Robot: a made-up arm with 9 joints. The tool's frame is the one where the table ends. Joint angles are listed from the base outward.
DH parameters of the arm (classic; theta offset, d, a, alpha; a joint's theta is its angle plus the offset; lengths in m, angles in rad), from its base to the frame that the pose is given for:
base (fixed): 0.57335 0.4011 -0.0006 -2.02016
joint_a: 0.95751 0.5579 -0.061 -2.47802
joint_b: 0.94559 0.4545 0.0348 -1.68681
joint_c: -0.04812 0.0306 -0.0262 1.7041
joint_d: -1.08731 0 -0.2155 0
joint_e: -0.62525 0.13 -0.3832 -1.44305
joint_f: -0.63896 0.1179 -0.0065 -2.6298
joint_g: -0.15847 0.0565 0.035 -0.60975
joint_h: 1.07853 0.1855 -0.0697 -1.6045
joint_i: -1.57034 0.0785 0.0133 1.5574
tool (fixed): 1.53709 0.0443 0 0
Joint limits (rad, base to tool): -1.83..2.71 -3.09..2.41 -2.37..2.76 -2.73..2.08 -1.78..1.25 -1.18..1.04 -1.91..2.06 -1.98..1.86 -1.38..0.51
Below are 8 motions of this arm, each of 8 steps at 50 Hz.
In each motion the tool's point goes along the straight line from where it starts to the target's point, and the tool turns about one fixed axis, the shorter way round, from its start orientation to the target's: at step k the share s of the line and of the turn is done. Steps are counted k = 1, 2, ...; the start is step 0. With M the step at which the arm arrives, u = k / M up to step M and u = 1 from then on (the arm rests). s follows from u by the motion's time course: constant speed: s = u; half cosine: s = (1 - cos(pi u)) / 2; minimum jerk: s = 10 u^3 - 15 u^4 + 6 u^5.
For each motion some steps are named. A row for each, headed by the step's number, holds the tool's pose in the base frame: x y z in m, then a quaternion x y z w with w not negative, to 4 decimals.
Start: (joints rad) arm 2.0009 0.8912 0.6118 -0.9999 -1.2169 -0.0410 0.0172 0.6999 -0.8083
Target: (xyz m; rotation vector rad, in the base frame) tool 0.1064 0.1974 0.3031 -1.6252 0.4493 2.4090
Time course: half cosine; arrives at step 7
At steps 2, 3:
2: 0.1040 0.2001 0.2785 -0.5326 0.1690 0.8231 0.1018
3: 0.1046 0.1994 0.2846 -0.5369 0.1648 0.8211 0.1015

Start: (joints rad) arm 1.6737 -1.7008 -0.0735 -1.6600 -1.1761 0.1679 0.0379 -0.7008 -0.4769
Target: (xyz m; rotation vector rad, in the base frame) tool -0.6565 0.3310 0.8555 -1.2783 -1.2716 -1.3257
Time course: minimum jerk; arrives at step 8
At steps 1, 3, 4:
1: -0.6583 0.3586 0.8306 -0.5200 -0.5356 -0.5380 0.3915
3: -0.6578 0.3513 0.8372 -0.5185 -0.5293 -0.5368 0.4035
4: -0.6574 0.3450 0.8429 -0.5172 -0.5238 -0.5357 0.4138

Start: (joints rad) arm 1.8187 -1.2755 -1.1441 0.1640 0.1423 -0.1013 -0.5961 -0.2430 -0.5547
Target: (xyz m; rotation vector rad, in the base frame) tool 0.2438 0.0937 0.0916 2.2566 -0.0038 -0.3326
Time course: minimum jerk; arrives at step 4
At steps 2, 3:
2: 0.2395 0.0944 0.0861 0.8999 0.0006 -0.1431 0.4120
3: 0.2429 0.0938 0.0905 0.8993 -0.0011 -0.1347 0.4161

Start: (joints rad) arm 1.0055 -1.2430 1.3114 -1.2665 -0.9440 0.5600 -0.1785 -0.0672 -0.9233
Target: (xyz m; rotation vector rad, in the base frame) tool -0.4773 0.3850 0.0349 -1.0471 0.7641 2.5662
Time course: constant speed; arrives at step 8
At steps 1, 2, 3, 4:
1: -0.4795 0.3883 0.0399 -0.3448 0.2225 0.9011 0.1401
2: -0.4792 0.3878 0.0392 -0.3472 0.2284 0.8989 0.1391
3: -0.4789 0.3874 0.0385 -0.3495 0.2343 0.8966 0.1381
4: -0.4786 0.3869 0.0378 -0.3519 0.2401 0.8943 0.1370

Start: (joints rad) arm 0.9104 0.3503 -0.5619 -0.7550 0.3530 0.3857 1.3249 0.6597 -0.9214
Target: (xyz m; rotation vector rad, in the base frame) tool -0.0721 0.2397 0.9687 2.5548 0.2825 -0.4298
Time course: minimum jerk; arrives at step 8
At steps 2, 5, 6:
2: -0.0568 0.2418 0.9476 0.9333 0.1057 -0.2542 0.2304
5: -0.0674 0.2403 0.9622 0.9427 0.1050 -0.1885 0.2544
6: -0.0703 0.2399 0.9663 0.9445 0.1047 -0.1701 0.2608

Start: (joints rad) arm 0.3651 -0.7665 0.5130 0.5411 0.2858 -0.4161 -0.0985 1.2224 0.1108
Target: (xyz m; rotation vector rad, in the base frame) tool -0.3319 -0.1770 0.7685 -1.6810 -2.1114 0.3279
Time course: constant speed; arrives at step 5
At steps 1, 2, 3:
1: -0.3426 -0.1815 0.7676 -0.6013 -0.7658 0.0948 0.2073
2: -0.3399 -0.1804 0.7678 -0.6021 -0.7642 0.1006 0.2080
3: -0.3372 -0.1793 0.7680 -0.6030 -0.7626 0.1064 0.2086

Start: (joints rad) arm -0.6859 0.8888 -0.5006 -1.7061 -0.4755 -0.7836 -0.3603 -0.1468 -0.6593
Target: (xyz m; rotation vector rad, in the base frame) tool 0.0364 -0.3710 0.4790 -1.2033 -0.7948 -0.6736
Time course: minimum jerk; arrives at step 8
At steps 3, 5, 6, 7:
3: 0.0348 -0.3674 0.4791 -0.5309 -0.3595 -0.2883 0.7112
5: 0.0358 -0.3696 0.4790 -0.5366 -0.3578 -0.2970 0.7041
6: 0.0362 -0.3705 0.4790 -0.5388 -0.3572 -0.3004 0.7014
7: 0.0364 -0.3709 0.4790 -0.5399 -0.3568 -0.3020 0.7000

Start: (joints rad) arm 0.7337 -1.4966 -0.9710 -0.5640 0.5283 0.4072 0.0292 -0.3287 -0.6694
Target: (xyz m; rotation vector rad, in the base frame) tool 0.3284 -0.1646 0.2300 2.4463 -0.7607 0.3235
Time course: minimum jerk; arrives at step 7
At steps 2, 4, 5, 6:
2: 0.3459 -0.1237 0.2661 0.9060 -0.2538 0.1419 0.3077
4: 0.3359 -0.1470 0.2455 0.9088 -0.2706 0.1297 0.2898
5: 0.3314 -0.1577 0.2361 0.9099 -0.2782 0.1241 0.2815
6: 0.3289 -0.1635 0.2310 0.9105 -0.2824 0.1210 0.2769

